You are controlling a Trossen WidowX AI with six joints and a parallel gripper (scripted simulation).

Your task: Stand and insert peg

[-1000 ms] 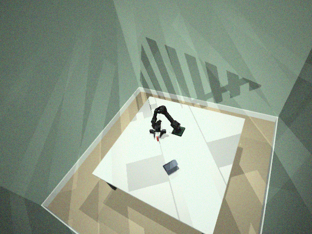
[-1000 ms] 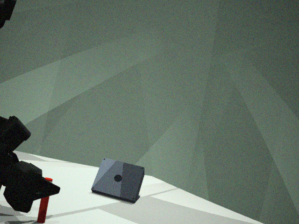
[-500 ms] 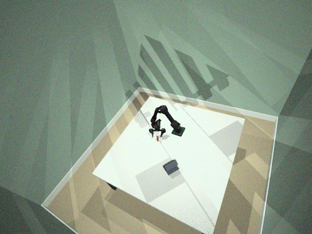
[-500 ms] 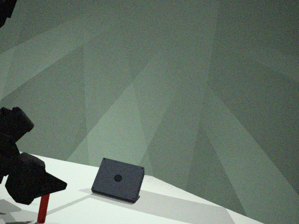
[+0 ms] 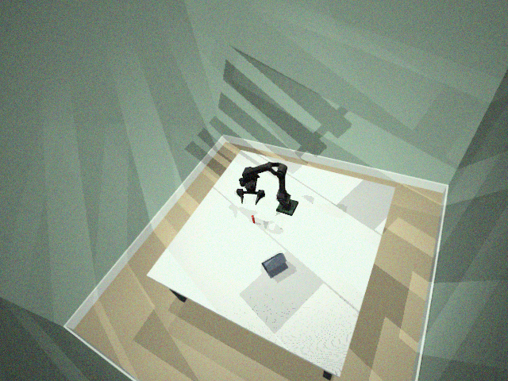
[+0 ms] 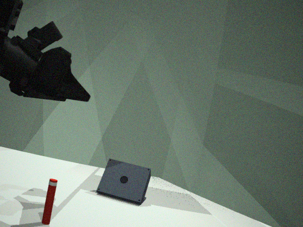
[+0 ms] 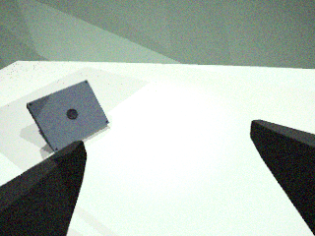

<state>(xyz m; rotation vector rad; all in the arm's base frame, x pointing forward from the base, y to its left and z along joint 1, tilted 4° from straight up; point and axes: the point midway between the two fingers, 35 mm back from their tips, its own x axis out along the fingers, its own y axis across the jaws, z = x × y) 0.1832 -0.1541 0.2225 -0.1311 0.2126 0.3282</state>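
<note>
The red peg lies 10 mm behind my gripper tip and 170 mm below it. Also, from my gripper tip: blue-grey sloped panel: 220 mm ahead, 280 mm to the left, 180 mm below.
</note>
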